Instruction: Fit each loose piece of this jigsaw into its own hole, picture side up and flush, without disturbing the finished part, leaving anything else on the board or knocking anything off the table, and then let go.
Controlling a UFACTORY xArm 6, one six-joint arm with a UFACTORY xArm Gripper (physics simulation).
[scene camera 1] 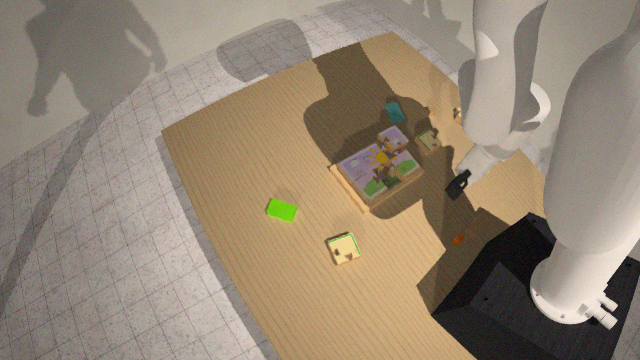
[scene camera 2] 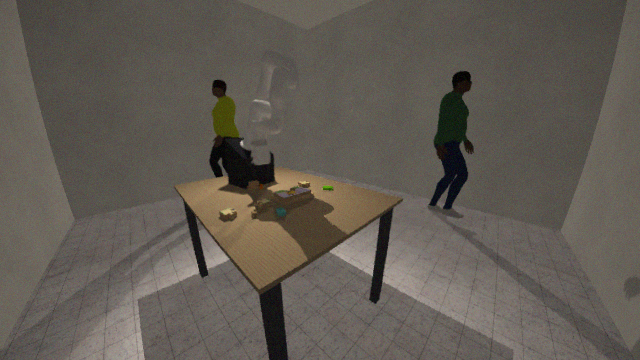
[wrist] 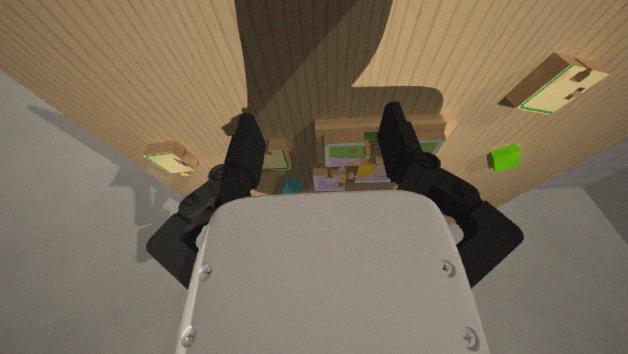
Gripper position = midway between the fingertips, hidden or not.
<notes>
I see my gripper (scene camera 1: pixel 462 184) and a jigsaw board (scene camera 1: pixel 393 185).
My gripper also shows in the wrist view (wrist: pixel 319 124). The jigsaw board shows as well in the wrist view (wrist: pixel 369 126).
</notes>
